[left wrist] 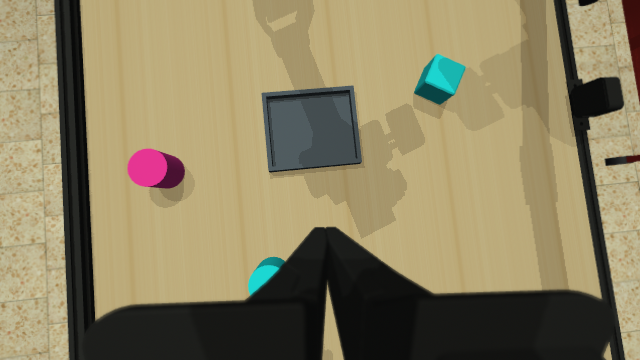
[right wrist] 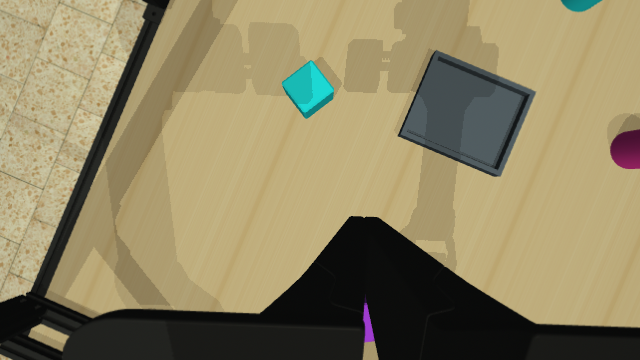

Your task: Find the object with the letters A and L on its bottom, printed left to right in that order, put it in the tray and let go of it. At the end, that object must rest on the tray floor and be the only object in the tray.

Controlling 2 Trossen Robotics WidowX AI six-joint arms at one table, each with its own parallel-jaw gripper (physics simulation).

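Observation:
A dark grey tray lies on the table with no object in it. A cyan cube sits beside the tray, apart from it. A magenta cylinder stands on the tray's other side. A cyan cylinder is partly hidden by the left fingers in the left wrist view. A bit of a purple object shows between the right fingers' bases, beyond them. No bottom faces or letters show. My left gripper and right gripper are shut, empty, above the table.
The wooden table carries shadows of the arms. Black frame rails run along the table's sides. A black block-shaped fixture is mounted on the right rail in the left wrist view.

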